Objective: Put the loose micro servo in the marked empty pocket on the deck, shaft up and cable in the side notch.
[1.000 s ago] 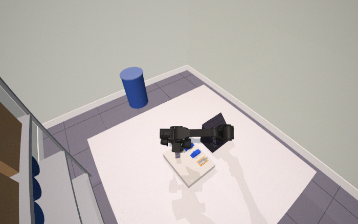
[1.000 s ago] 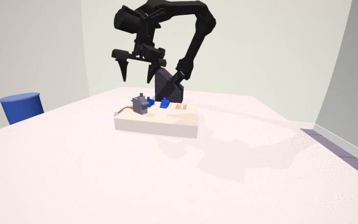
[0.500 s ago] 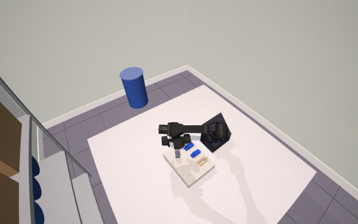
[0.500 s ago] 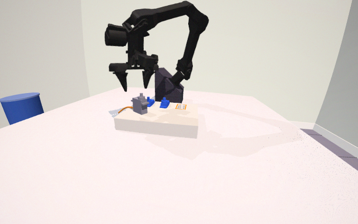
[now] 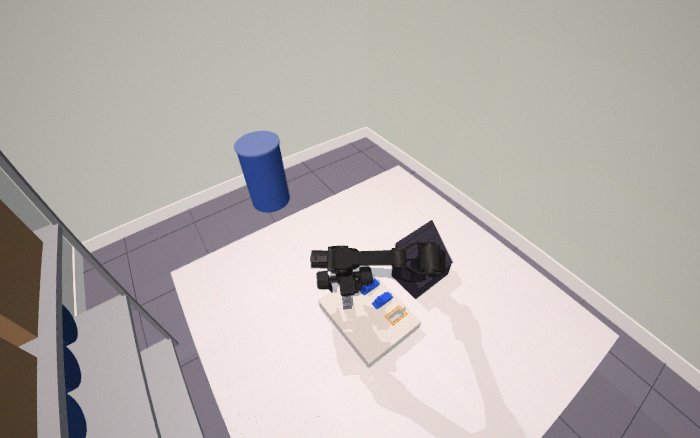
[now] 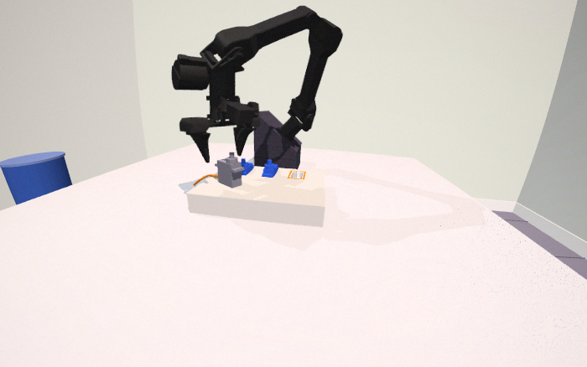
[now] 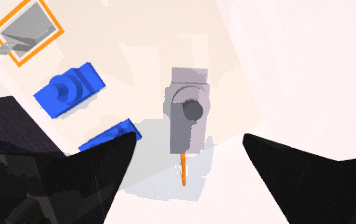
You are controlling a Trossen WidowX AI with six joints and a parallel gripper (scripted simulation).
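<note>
The cream deck lies 9 cm to the left of my gripper tip, 8 cm below it and 1 cm behind it.
</note>
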